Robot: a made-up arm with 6 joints. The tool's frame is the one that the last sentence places.
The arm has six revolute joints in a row. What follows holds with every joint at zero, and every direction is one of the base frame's.
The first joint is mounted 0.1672 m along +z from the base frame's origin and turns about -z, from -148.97 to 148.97 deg.
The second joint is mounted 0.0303 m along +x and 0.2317 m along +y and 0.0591 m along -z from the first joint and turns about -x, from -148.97 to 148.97 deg.
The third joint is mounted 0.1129 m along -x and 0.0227 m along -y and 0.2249 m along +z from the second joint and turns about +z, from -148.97 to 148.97 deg.
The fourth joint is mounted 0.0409 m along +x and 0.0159 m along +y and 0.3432 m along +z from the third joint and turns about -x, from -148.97 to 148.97 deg.
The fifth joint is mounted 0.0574 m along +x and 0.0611 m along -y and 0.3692 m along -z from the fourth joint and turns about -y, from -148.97 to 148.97 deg.
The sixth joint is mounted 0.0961 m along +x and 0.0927 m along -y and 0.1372 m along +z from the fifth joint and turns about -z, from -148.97 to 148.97 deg.
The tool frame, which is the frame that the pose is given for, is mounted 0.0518 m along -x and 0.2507 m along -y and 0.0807 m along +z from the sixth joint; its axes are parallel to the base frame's.
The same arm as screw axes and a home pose.
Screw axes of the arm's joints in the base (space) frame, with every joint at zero. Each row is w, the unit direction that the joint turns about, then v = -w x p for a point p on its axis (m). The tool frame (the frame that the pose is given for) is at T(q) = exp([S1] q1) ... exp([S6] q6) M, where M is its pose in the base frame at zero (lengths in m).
S1 = (0, 0, -1, 0.0000, 0.0000, 0.0000)
S2 = (-1, 0, 0, 0.0000, -0.1081, 0.2317)
S3 = (0, 0, 1, 0.2090, 0.0826, 0.0000)
S4 = (-1, 0, 0, 0.0000, -0.6762, 0.2249)
S5 = (0, -1, 0, 0.3070, 0.0000, -0.0157)
S6 = (0, 0, -1, -0.0711, 0.1118, 0.0000)
M: xyz 0.0600 -0.1796 0.5249 (m) quaternion w x y z 1 0 0 0
Joint limits (deg, base to tool): -148.97..148.97 -148.97..148.97 -148.97..148.97 -148.97..148.97 -148.97..148.97 -148.97..148.97

